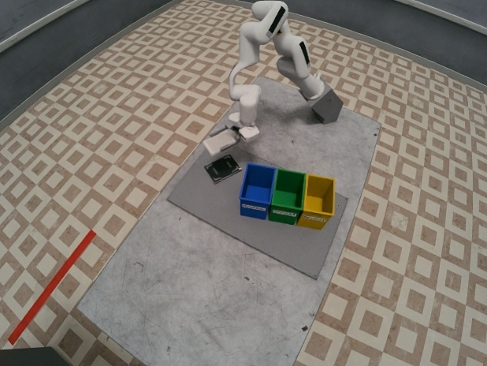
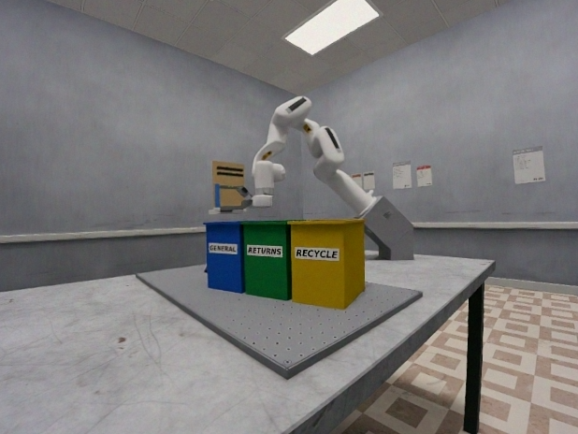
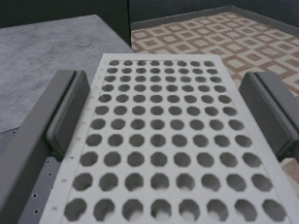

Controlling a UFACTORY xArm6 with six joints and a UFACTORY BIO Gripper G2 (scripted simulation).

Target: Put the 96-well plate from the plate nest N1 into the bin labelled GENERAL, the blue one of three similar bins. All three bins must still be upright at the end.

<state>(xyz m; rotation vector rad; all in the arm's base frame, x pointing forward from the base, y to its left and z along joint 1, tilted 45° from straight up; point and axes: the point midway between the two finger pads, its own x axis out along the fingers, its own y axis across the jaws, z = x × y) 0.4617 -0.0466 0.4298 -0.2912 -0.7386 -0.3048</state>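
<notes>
Right now the blue general bin is 240 mm to the left of my hand, 140 mm below it and 80 mm ahead of it. The rest, counted from my hand: white 96-well plate: 10 mm below; green returns bin: 370 mm to the left, 140 mm below, 40 mm ahead; black plate nest N1: 220 mm below.
</notes>
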